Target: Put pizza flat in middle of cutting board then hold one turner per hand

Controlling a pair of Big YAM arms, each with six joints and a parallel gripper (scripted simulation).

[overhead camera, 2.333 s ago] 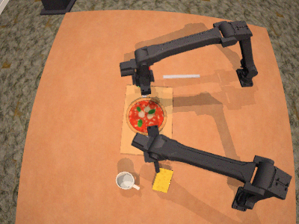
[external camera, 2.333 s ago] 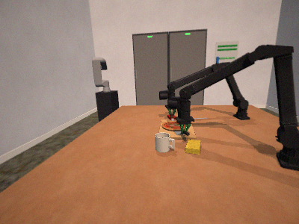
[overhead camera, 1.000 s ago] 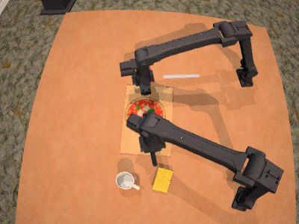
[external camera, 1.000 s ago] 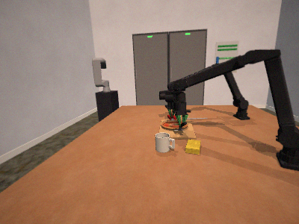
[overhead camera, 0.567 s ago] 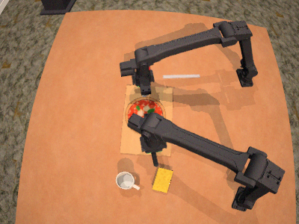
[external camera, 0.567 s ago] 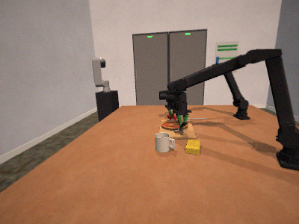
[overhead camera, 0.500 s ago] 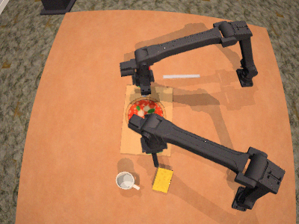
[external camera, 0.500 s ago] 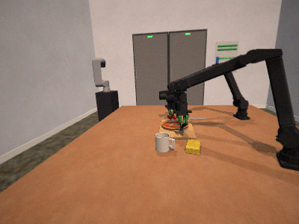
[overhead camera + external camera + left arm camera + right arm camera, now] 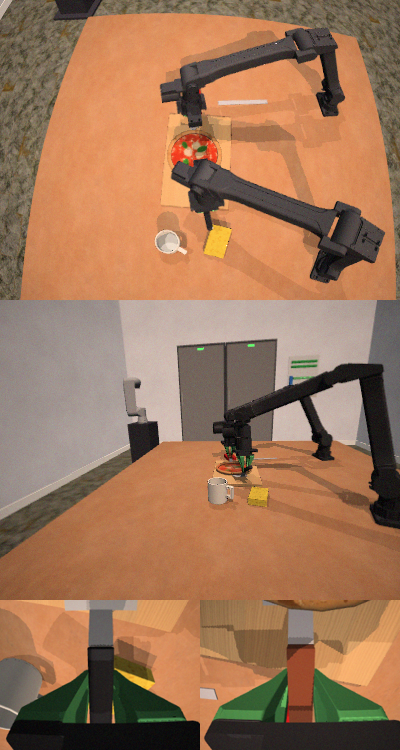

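The brown-handled turner is 3 cm to the left of my right hand, 2 cm below it and 1 cm behind it. The rest, counted from my right hand: wooden cutting board: 16 cm to the left, 5 cm below, 5 cm behind; pizza: 14 cm to the left, 3 cm below, 3 cm behind; thin grey strip: 20 cm behind, 12 cm to the right, 5 cm below.
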